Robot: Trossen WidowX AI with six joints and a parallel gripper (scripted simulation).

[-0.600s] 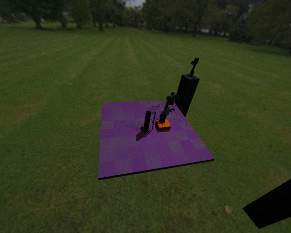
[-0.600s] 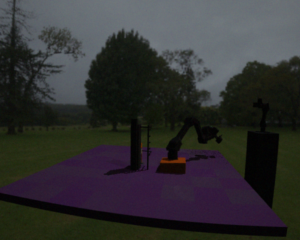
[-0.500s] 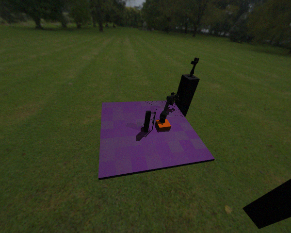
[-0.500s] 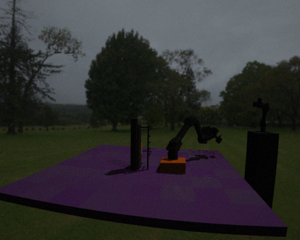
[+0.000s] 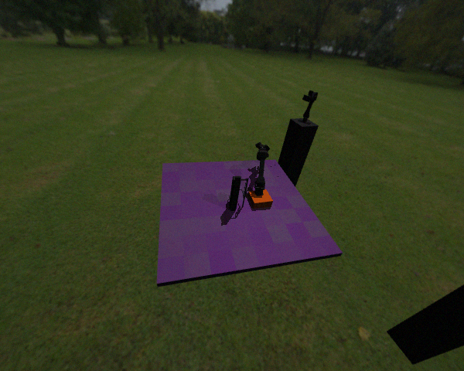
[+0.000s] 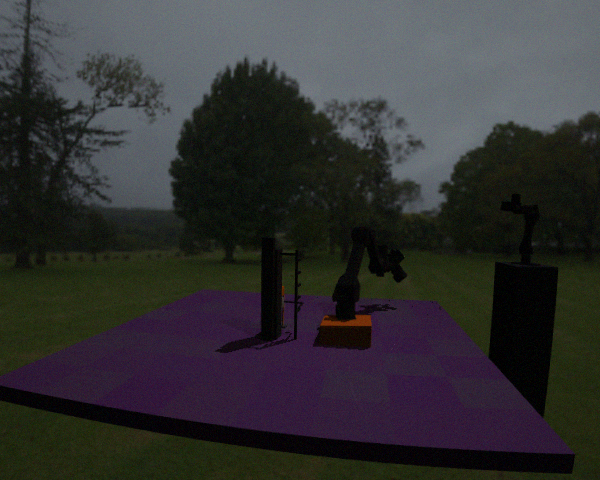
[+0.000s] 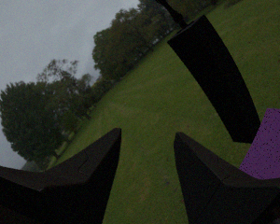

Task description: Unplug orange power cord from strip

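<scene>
Right now my gripper tip is 56 cm short of the orange plug, 55 cm to the right of it and 4 cm above it. Round my gripper tip: thin dark rack: 49 cm ahead, 63 cm to the left, 4 cm below.
</scene>
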